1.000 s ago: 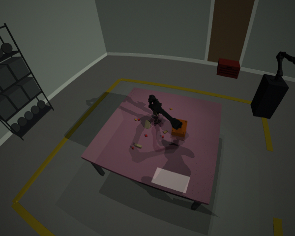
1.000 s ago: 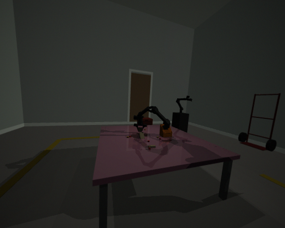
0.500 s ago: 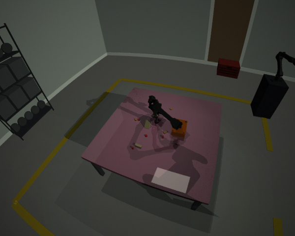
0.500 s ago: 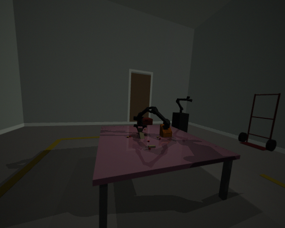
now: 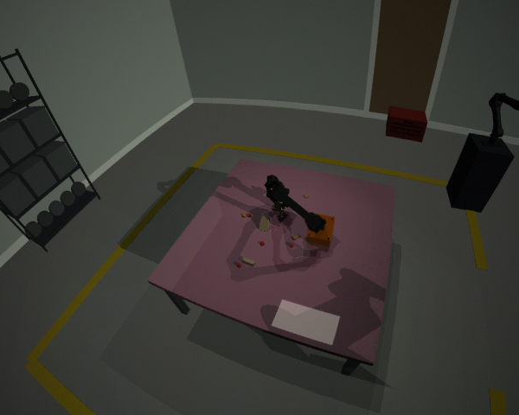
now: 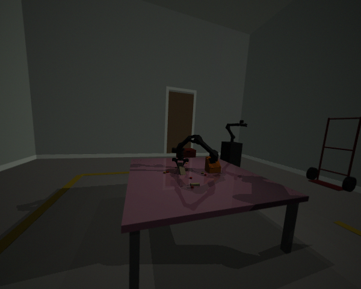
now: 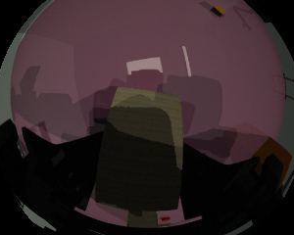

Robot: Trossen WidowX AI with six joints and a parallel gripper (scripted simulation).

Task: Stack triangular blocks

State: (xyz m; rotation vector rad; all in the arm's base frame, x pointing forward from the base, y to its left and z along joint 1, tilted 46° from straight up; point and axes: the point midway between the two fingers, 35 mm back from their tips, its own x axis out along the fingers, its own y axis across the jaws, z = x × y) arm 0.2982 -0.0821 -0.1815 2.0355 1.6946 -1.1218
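My gripper tip is 10 mm to the right of the tan triangular block and 10 mm below it. Also, from my gripper tip: tan bar 470 mm to the left, 50 mm ahead.
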